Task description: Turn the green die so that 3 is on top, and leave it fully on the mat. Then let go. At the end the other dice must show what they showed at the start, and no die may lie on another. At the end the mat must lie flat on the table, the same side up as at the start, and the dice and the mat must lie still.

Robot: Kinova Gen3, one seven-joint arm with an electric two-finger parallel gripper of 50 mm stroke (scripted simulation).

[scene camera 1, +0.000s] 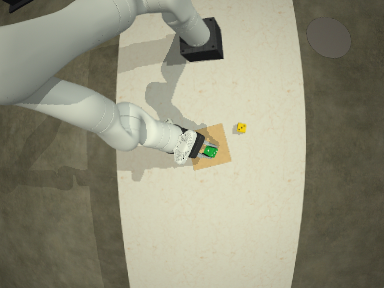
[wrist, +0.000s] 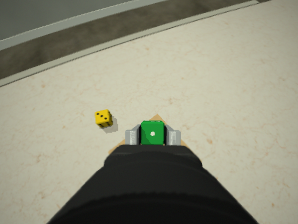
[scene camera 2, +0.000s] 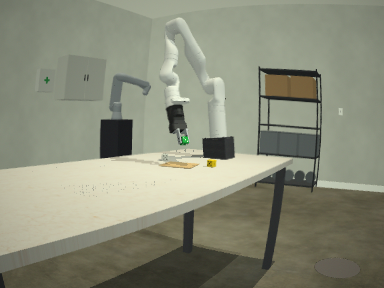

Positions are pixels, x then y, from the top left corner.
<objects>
A tan mat (scene camera 1: pixel 214 134) is 88 cm from the lens.
</objects>
